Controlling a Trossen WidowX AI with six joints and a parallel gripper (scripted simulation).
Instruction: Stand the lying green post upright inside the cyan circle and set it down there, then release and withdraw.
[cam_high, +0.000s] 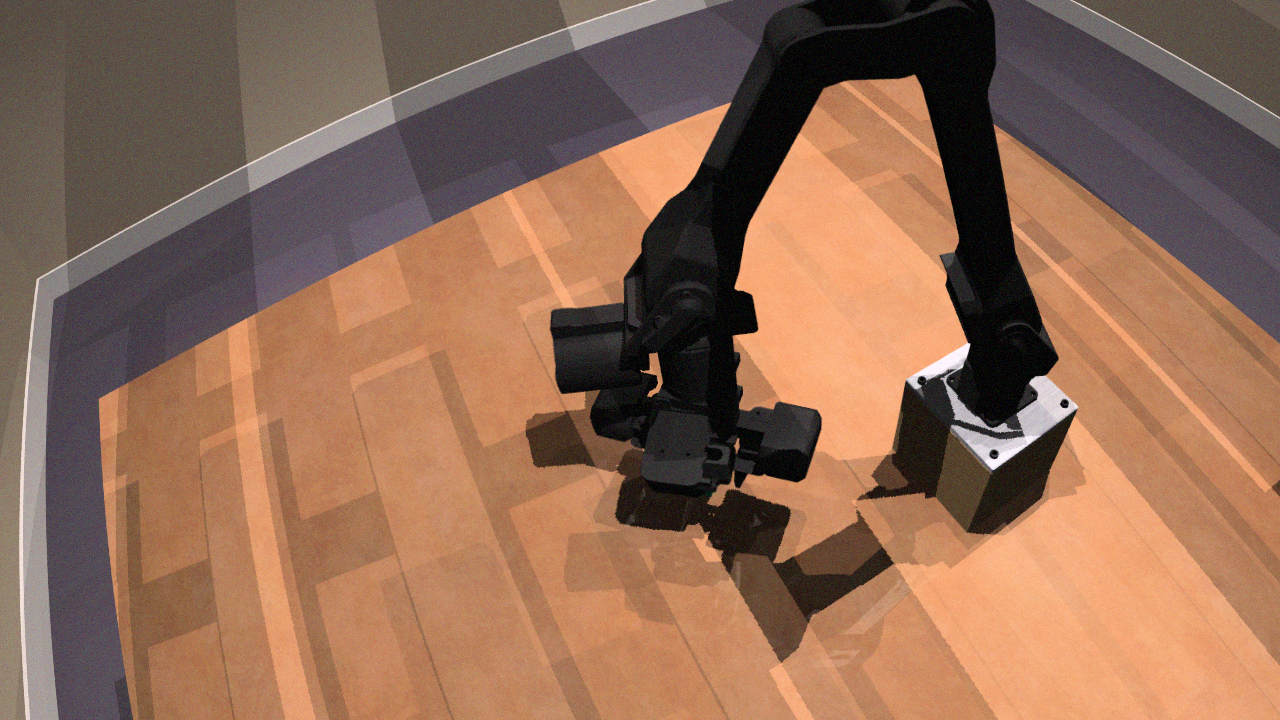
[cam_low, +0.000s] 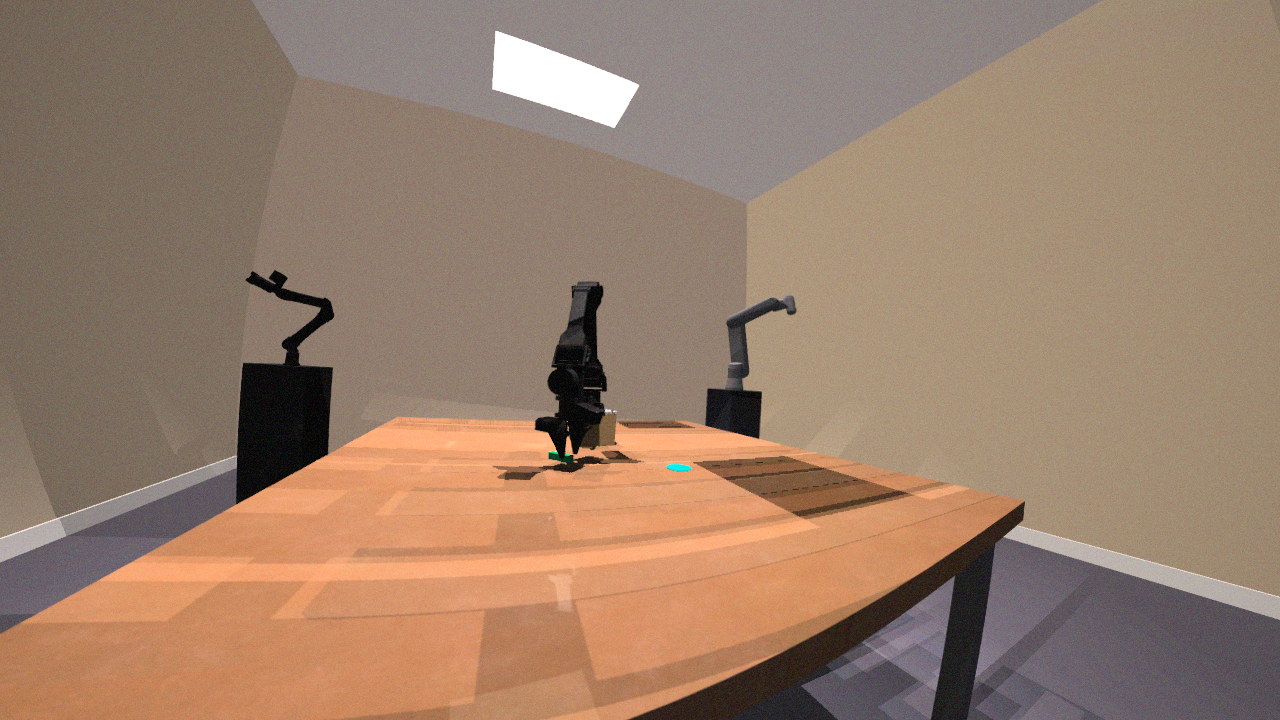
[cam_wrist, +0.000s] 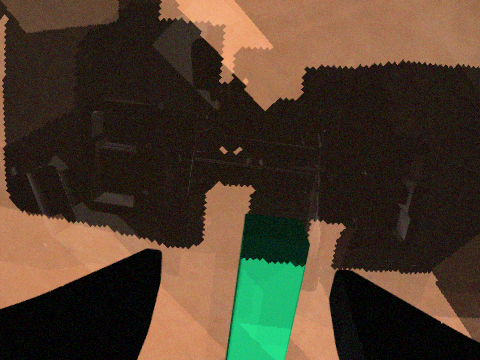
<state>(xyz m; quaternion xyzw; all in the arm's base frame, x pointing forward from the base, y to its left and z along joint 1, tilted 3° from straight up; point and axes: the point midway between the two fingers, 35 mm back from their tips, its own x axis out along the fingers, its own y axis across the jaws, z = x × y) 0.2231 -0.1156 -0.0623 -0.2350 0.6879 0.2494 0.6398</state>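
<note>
My gripper tip is now 110 mm short of the cyan circle, 240 mm to the right of it and 10 mm above it. The rest, counted from my gripper tip: green post: 10 mm behind, 20 mm to the right.
</note>
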